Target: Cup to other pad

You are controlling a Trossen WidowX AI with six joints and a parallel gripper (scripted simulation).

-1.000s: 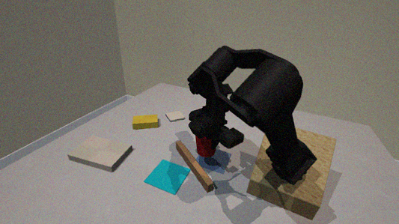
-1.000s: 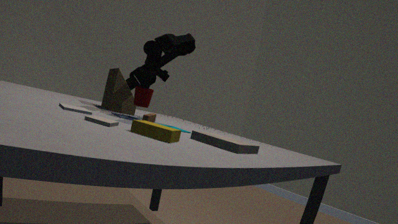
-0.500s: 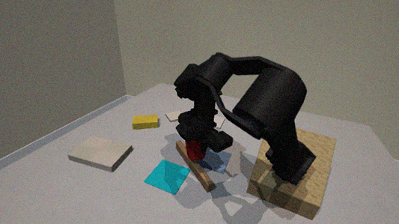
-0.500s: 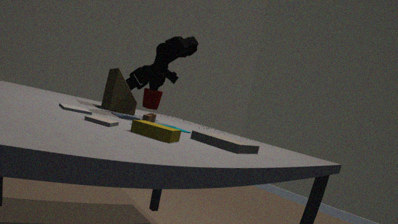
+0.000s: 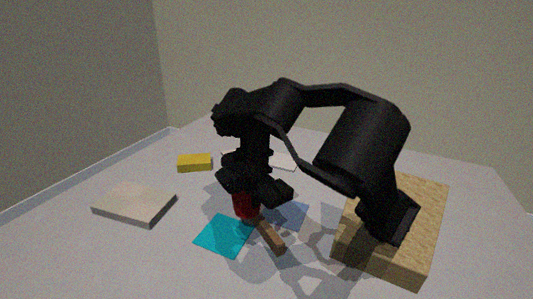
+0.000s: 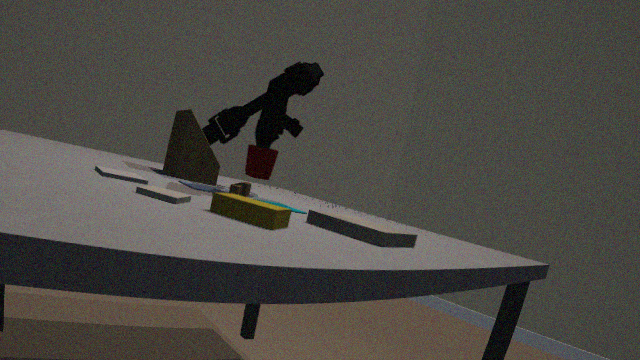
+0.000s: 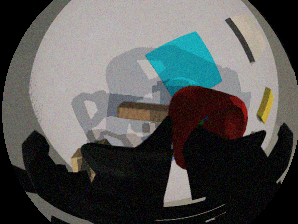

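My gripper tip is now 100 mm above the teal pad, 60 mm short of it and 30 mm to the right of it. From my gripper tip the other things lie so: dark red cup: 30 mm ahead, 20 mm to the right; brown stick: 80 mm below, 40 mm to the right, 10 mm ahead; light blue pad: 110 mm to the right, 100 mm below, 40 mm behind.
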